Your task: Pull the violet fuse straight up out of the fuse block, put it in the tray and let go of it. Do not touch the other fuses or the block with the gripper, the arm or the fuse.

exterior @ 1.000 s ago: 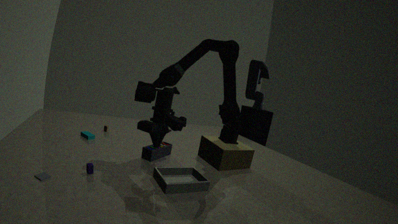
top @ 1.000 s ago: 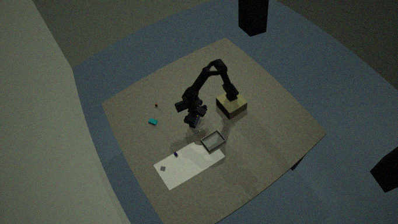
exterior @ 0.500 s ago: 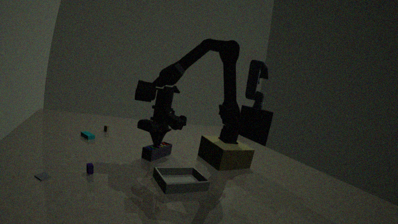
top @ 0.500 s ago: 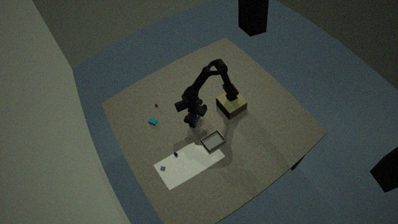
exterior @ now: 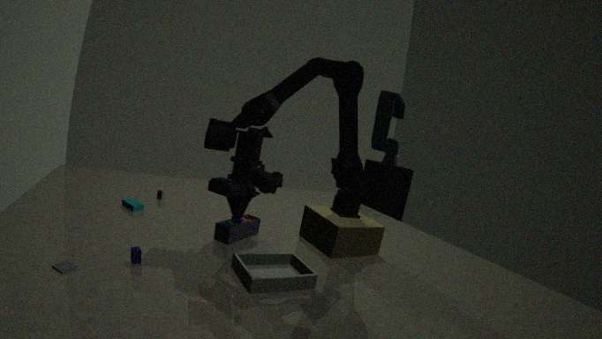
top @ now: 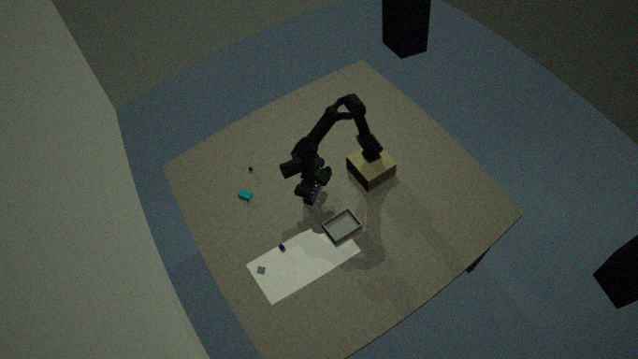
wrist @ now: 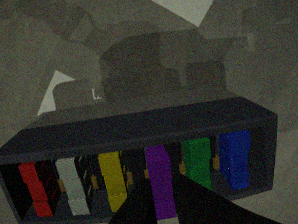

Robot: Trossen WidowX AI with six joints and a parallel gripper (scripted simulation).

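Right now the grey tray is 30 mm behind my gripper tip, 200 mm to the left of it and 40 mm below it. Also, from my gripper tip: teal block (270 mm ahead, 140 mm to the right, 40 mm below); flat grey square (340 mm ahead, 230 mm to the left, 40 mm below); violet fuse (10 mm below).
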